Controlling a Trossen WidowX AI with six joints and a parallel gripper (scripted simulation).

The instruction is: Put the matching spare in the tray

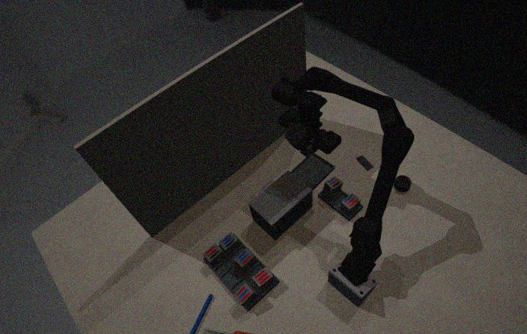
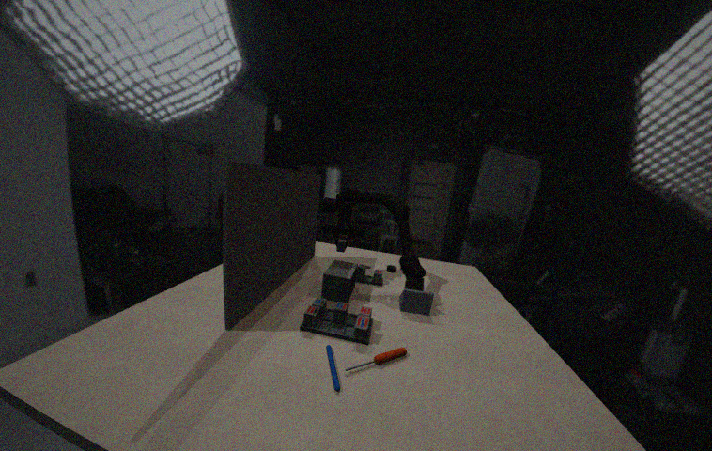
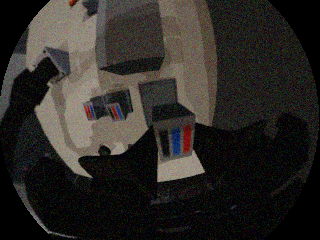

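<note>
The flat grey tray lies 12 cm below my gripper tip. From my gripper tip the other things lie so: dark wall panel: 18 cm to the left, 18 cm ahead, 10 cm above; black tape roll: 23 cm behind, 18 cm to the right, 12 cm below; mounted unit: 17 cm to the left, 8 cm below, 6 cm behind.
</note>
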